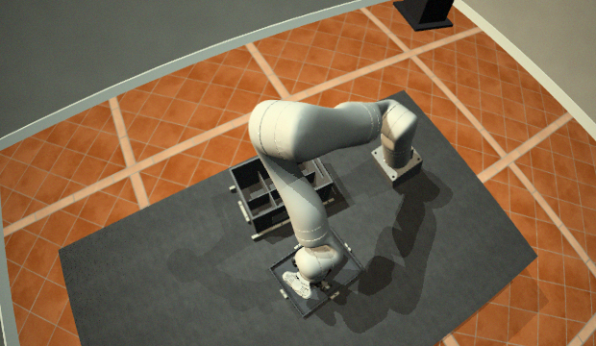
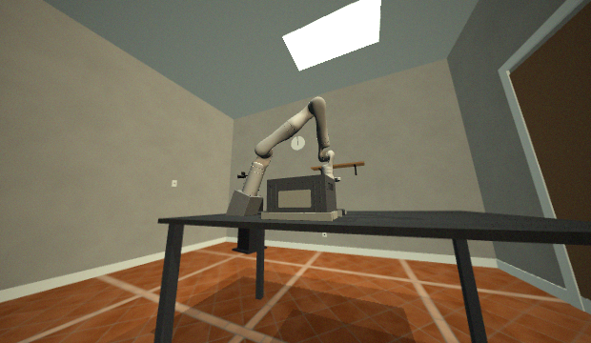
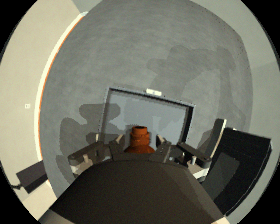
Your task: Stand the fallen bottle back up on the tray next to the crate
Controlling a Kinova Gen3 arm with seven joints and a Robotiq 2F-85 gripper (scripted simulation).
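Right now the dark tray is 30 mm behind my hand, 20 mm to the right of it and 40 mm below it. The rest, counted from my hand: dark crate (300 mm to the right, 30 mm above); then brown bottle (50 mm behind, 20 mm to the right, 10 mm below).
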